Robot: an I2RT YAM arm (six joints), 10 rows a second.
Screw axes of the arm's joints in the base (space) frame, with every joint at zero. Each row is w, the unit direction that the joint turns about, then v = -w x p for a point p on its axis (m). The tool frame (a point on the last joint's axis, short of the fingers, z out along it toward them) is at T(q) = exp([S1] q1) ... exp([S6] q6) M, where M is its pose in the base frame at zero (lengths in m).
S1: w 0 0 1 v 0.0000 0.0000 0.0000
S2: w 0 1 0 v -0.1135 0.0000 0.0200
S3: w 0 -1 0 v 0.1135 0.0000 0.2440
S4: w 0 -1 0 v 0.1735 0.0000 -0.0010
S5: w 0 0 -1 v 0.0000 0.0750 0.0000
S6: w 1 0 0 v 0.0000 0.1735 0.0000
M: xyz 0.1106 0.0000 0.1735 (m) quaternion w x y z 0.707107 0 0.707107 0
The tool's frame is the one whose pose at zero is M.
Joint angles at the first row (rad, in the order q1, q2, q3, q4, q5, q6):
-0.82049 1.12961 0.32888 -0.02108 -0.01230 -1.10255
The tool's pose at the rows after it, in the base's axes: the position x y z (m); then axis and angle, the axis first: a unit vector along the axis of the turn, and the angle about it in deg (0 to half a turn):
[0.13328 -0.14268 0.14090 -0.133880 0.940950 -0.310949 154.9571]
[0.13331 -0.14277 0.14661 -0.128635 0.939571 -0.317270 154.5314]
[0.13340 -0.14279 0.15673 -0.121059 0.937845 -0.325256 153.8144]
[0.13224 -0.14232 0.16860 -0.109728 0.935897 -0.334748 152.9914]
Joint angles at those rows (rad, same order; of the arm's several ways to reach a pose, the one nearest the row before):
-0.82092 1.11357 0.33018 -0.02290 -0.00808 -1.10034
-0.82022 1.09105 0.34091 -0.04119 -0.00310 -1.09107
-0.81904 1.05521 0.36335 -0.07885 0.00189 -1.07658
-0.82059 1.01105 0.38821 -0.12365 0.00820 -1.05760

